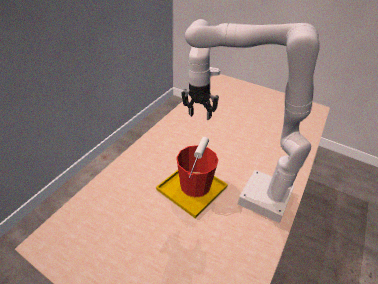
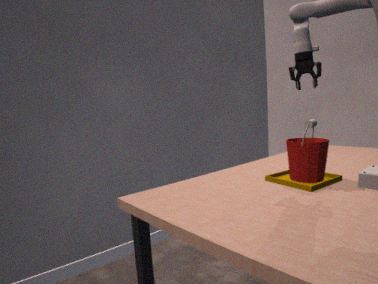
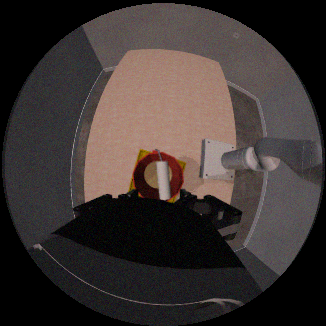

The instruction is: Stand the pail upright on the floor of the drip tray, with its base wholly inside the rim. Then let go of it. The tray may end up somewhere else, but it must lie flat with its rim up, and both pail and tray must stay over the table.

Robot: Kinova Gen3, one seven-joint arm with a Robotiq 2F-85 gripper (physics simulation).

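Pixels of known places: gripper, fingertip midpoint: [image 1: 200, 117] [image 2: 306, 88] [image 3: 158, 195]; arm's base, link origin: [image 1: 277, 194] [image 3: 227, 160].
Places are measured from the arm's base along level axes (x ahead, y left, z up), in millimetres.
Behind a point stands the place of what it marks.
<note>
The red pail [image 1: 197, 176] @(z 111, x 310, y 194 mm) [image 2: 307, 161] @(z 46, x 321, y 192 mm) [image 3: 141, 176] @(z 10, x 428, y 136 mm) stands upright on the yellow drip tray [image 1: 186, 202] @(z -50, x 339, y 227 mm) [image 2: 311, 187] @(z -36, x 262, y 276 mm) [image 3: 144, 152] @(z -50, x 437, y 21 mm). Its base looks to be inside the rim; part of the tray floor is hidden behind the pail. The tray lies flat on the table with its rim up. The pail's white handle grip [image 1: 201, 147] @(z 214, x 334, y 132 mm) [image 2: 312, 122] @(z 205, x 317, y 154 mm) [image 3: 163, 180] @(z 215, x 342, y 114 mm) stands raised above the pail's mouth on its thin wire, leaning a little. My gripper [image 1: 199, 116] @(z 349, x 356, y 121 mm) [image 2: 307, 87] @(z 349, x 356, y 121 mm) [image 3: 158, 195] @(z 349, x 356, y 121 mm) is open and empty, pointing down, clear above the handle grip and not touching it.
The table [image 1: 120, 200] @(z -54, x 595, y 384 mm) [image 2: 210, 200] @(z -54, x 496, y 592 mm) [image 3: 160, 100] @(z -53, x 401, y -297 mm) carries the tray. The arm's light grey base plate [image 1: 257, 197] @(z 3, x 70, y 68 mm) [image 2: 370, 177] @(z -8, x 95, y 106 mm) [image 3: 215, 159] @(z 1, x 78, y 7 mm) stands beside the tray, with a gap between them. A dark wall [image 1: 85, 75] rises beyond one long table edge.
</note>
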